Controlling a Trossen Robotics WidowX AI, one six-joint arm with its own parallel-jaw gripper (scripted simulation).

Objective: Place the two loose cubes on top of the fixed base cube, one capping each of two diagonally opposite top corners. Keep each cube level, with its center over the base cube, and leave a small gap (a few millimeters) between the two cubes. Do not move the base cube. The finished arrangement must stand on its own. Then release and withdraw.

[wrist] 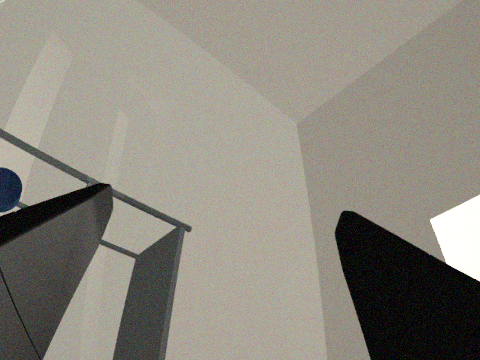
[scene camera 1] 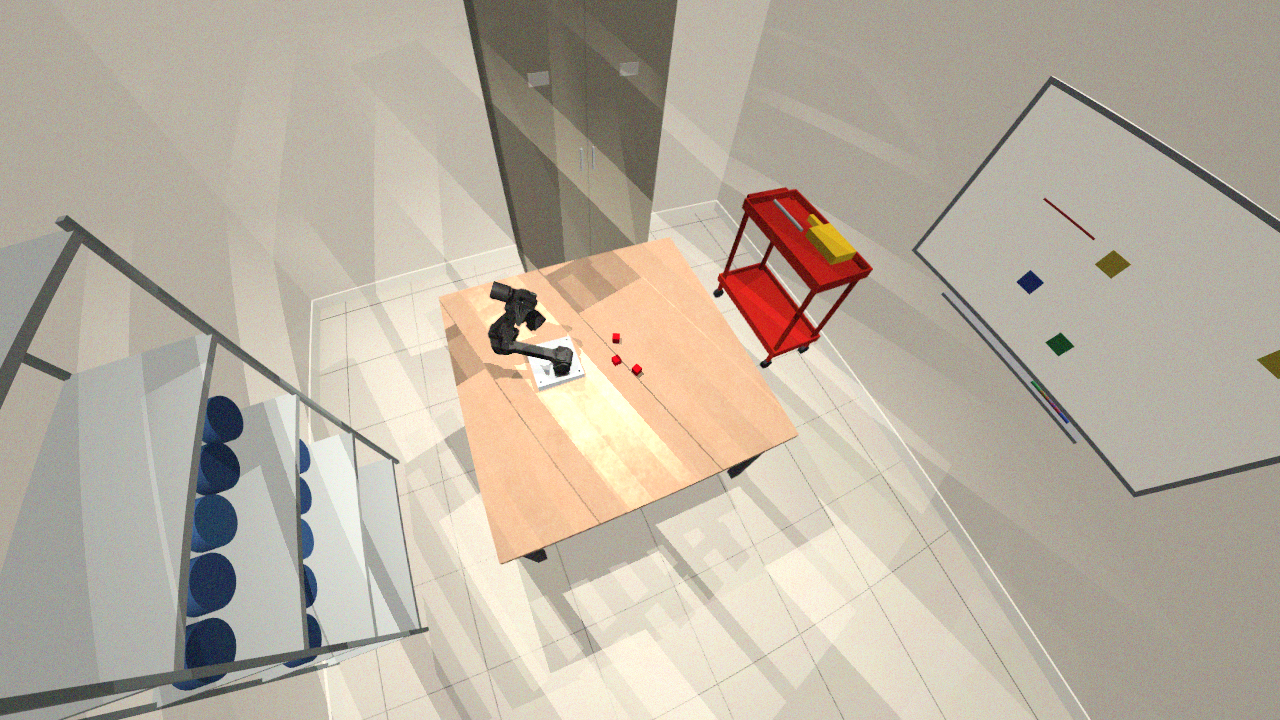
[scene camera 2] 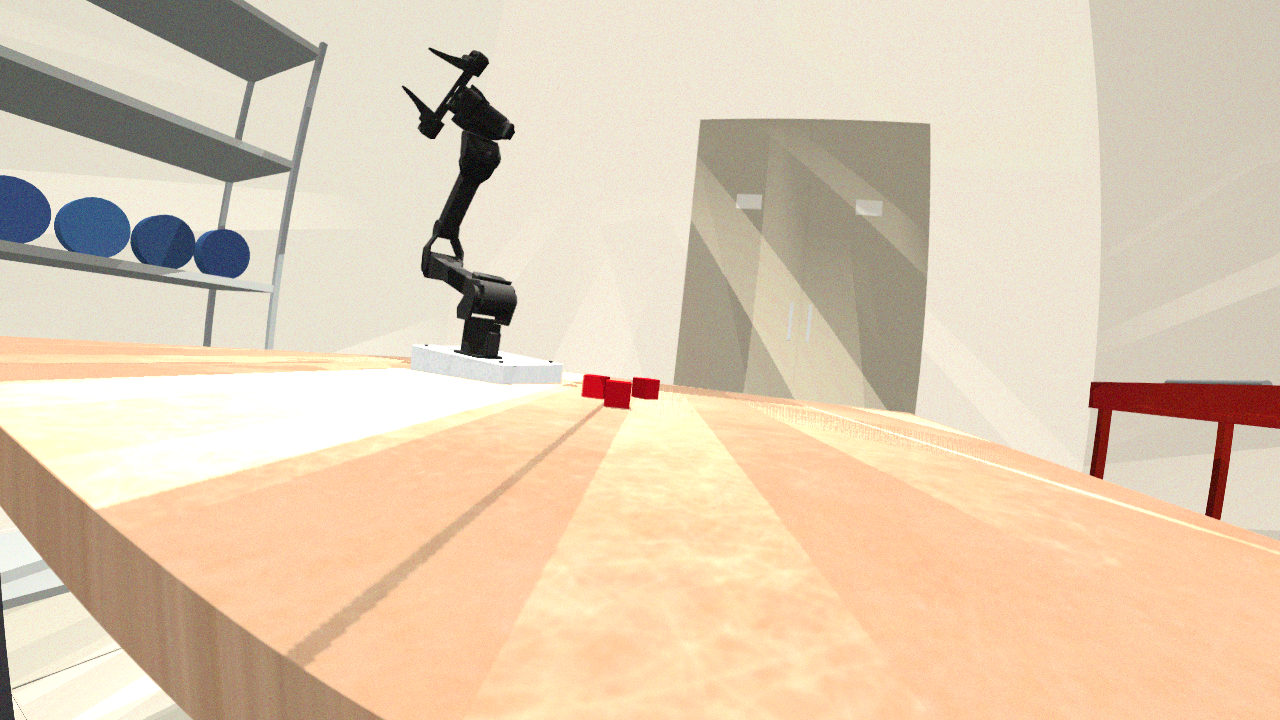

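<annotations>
The wrist view gives me my own gripper, and I find my gripper in the wrist view [227, 210] while scene camera 1 and scene camera 2 show it too. A single spot on my gripper [scene camera 2: 464, 62] appears again on my gripper [scene camera 1: 530, 312], so these are the same spot.
</annotations>
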